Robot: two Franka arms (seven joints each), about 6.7 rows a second.
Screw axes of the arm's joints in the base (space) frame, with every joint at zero. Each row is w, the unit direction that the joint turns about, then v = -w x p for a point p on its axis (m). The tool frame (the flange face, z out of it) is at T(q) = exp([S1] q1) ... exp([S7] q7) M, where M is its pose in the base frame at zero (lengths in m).
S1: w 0 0 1 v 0 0 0
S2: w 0 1 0 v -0.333 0 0
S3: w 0 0 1 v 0 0 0
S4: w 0 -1 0 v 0.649 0 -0.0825
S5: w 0 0 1 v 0 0 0
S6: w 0 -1 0 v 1.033 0 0
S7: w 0 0 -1 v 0 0.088 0
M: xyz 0.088 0 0.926 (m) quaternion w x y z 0 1 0 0
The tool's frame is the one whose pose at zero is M.
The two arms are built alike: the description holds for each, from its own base.
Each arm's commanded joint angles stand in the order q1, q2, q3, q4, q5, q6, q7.
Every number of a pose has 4 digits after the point.
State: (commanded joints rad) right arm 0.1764 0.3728 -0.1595 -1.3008 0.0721 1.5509 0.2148; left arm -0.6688 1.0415 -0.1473 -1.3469 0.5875 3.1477 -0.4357
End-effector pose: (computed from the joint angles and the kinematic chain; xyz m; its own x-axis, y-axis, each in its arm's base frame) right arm 0.6550 0.0371 0.5253 0.9744 -0.1915 -0.1182 -0.1915 -0.9814 0.0116; left arm 0.5162 -0.5683 0.1816 0.4827 -0.5300 0.6972 -0.7546 -0.6557 0.0240
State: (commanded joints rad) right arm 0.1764 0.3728 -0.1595 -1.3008 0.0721 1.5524 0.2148; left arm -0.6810 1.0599 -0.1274 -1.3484 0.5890 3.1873 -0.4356
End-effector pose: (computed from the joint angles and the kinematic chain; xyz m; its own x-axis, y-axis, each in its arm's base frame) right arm 0.6552 0.0371 0.5254 0.9745 -0.1915 -0.1167 -0.1915 -0.9814 0.0113; left arm 0.5128 -0.5667 0.1701 0.4675 -0.5310 0.7068 -0.7644 -0.6444 0.0214
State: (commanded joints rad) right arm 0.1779 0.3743 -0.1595 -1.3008 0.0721 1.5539 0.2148; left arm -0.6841 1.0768 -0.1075 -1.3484 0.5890 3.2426 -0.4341
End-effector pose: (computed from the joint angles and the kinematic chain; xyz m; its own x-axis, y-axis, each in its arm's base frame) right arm 0.6556 0.0382 0.5245 0.9748 -0.1901 -0.1167 -0.1901 -0.9817 0.0115; left arm 0.5145 -0.5611 0.1626 0.4488 -0.5182 0.7281 -0.7713 -0.6361 0.0227
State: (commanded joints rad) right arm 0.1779 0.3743 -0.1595 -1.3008 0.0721 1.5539 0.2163; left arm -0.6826 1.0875 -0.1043 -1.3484 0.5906 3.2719 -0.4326
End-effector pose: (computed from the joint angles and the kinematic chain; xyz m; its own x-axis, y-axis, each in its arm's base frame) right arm 0.6556 0.0382 0.5245 0.9745 -0.1916 -0.1167 -0.1915 -0.9814 0.0117; left arm 0.5140 -0.5588 0.1581 0.4408 -0.5100 0.7386 -0.7762 -0.6298 0.0283
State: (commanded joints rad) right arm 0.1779 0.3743 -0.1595 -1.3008 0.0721 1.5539 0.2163; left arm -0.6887 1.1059 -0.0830 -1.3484 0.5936 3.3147 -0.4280
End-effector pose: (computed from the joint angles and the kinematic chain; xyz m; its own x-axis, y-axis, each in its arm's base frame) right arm 0.6556 0.0382 0.5245 0.9745 -0.1916 -0.1167 -0.1915 -0.9814 0.0117; left arm 0.5139 -0.5534 0.1479 0.4209 -0.5099 0.7503 -0.7854 -0.6186 0.0201
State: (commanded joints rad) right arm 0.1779 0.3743 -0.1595 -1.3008 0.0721 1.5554 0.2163; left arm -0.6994 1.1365 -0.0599 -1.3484 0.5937 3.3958 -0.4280
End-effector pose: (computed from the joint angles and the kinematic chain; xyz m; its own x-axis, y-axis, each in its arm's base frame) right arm 0.6558 0.0382 0.5246 0.9747 -0.1916 -0.1152 -0.1916 -0.9814 0.0113; left arm 0.5087 -0.5487 0.1338 0.3949 -0.4920 0.7759 -0.8008 -0.5982 0.0283
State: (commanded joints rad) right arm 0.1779 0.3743 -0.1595 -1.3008 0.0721 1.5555 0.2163; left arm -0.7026 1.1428 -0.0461 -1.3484 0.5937 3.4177 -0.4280
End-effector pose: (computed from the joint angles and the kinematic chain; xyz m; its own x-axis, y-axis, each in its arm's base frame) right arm 0.6558 0.0382 0.5246 0.9747 -0.1916 -0.1151 -0.1916 -0.9814 0.0113; left arm 0.5099 -0.5450 0.1309 0.3846 -0.4889 0.7830 -0.8035 -0.5948 0.0232
